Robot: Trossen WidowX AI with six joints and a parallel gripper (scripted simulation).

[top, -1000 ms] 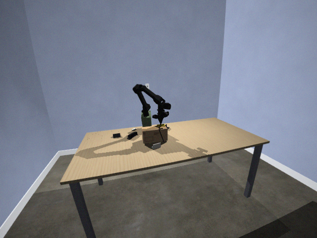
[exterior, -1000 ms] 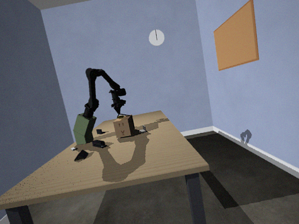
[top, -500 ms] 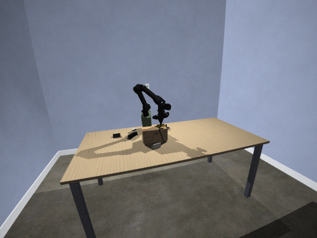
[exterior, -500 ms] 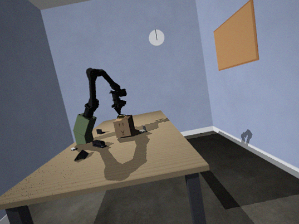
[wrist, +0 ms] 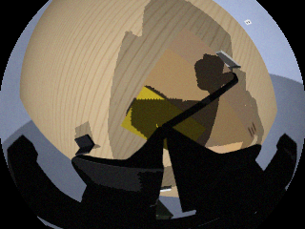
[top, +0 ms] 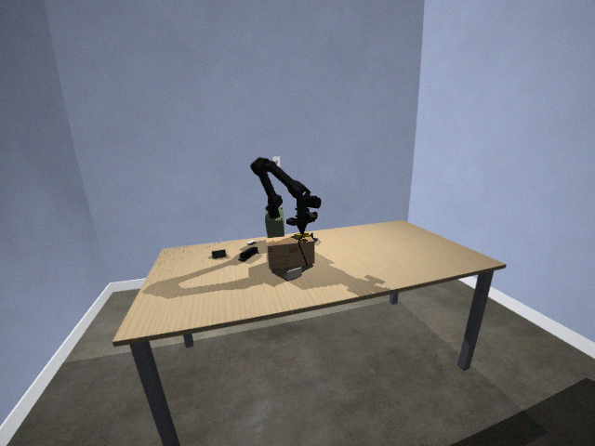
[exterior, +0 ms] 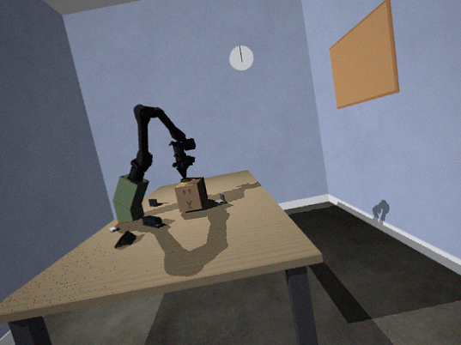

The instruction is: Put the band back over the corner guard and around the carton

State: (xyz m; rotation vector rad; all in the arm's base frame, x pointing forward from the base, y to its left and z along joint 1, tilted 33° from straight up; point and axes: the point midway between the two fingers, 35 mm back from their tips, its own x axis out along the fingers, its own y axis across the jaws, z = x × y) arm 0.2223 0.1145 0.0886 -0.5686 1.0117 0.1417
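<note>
The brown carton lies 11 cm below my hand, 9 cm to the right of it and 4 cm ahead of it. From my hand the other things lie so: white piece 35 cm behind, 24 cm to the right, 18 cm below.
</note>
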